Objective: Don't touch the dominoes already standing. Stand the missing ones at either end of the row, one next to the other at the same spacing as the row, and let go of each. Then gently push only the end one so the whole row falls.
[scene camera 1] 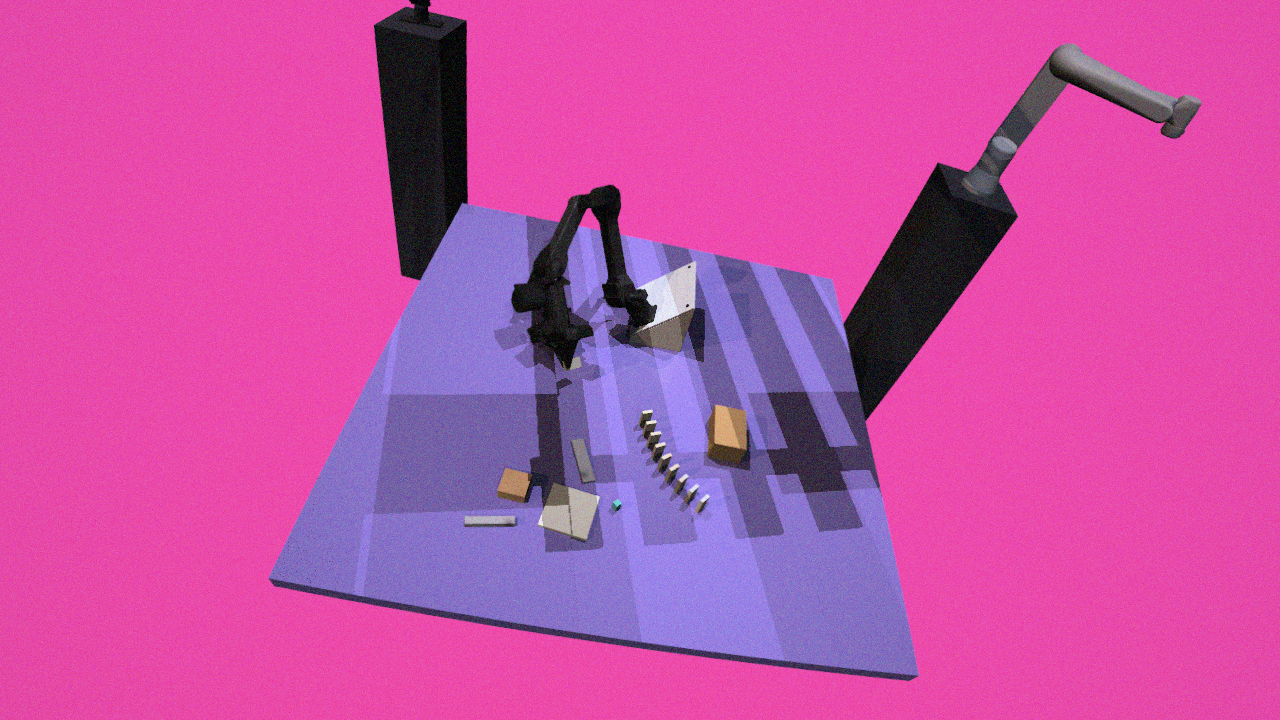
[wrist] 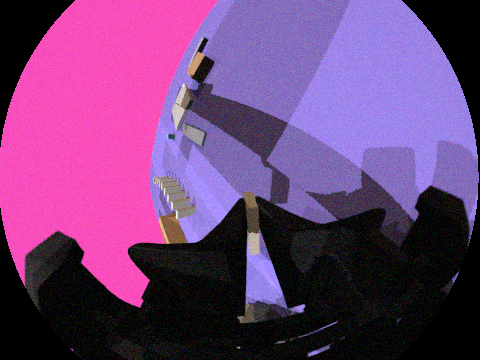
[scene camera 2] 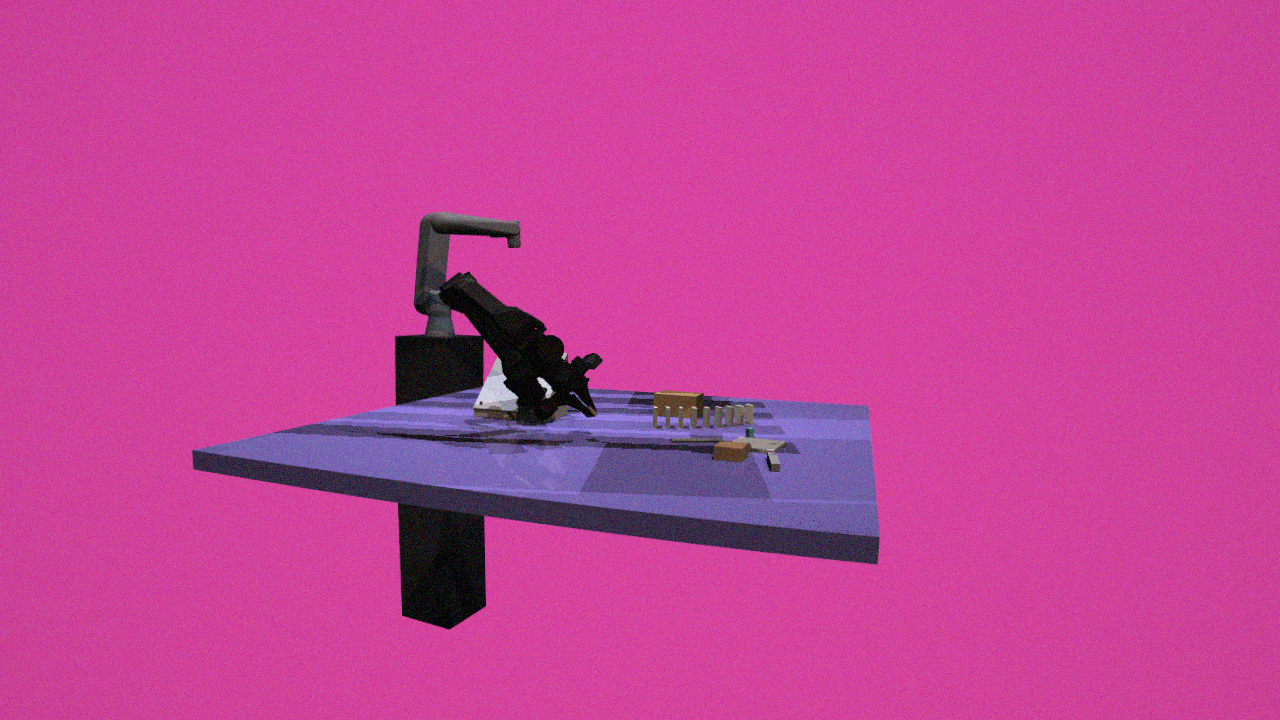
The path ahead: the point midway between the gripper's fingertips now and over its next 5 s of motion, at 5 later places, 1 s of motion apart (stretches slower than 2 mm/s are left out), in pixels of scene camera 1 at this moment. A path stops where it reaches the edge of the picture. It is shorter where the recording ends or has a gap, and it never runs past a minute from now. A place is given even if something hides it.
My gripper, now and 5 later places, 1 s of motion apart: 566,368; 543,357; 554,335; 555,338; 553,348; 555,356
